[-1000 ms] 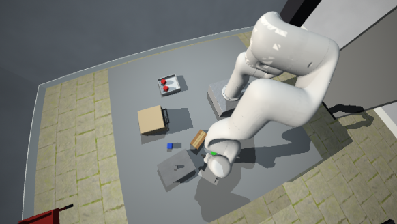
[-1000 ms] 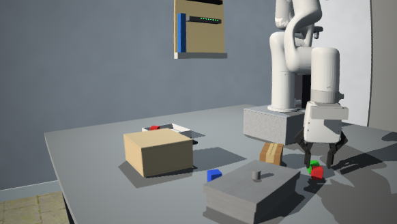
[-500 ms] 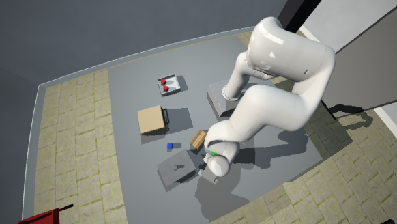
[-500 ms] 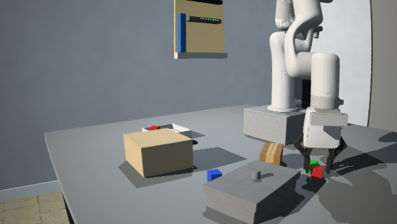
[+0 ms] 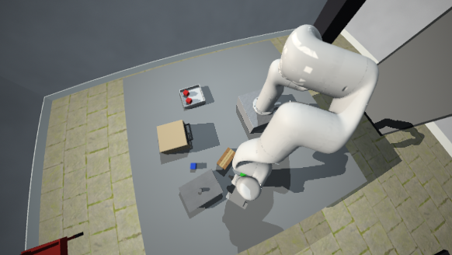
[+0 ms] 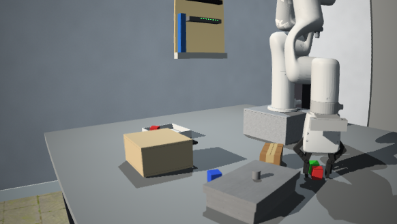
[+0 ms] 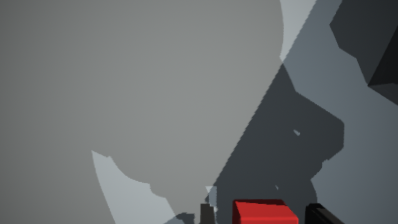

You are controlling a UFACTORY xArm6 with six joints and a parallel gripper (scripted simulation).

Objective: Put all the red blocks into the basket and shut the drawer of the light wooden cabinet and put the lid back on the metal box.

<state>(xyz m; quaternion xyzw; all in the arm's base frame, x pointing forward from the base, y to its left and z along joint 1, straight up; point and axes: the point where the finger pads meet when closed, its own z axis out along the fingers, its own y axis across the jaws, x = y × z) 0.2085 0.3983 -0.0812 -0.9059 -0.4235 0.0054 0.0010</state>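
Now: hand 4 cm to the left of the green block, 2 cm past it and 1 cm above it. Also, from my hand: blue block 24 cm ahead, 13 cm to the right, 1 cm below; then knobbed lid 21 cm ahead, 2 cm above; then cardboard box 14 cm to the right, 5 cm ahead, 1 cm above.
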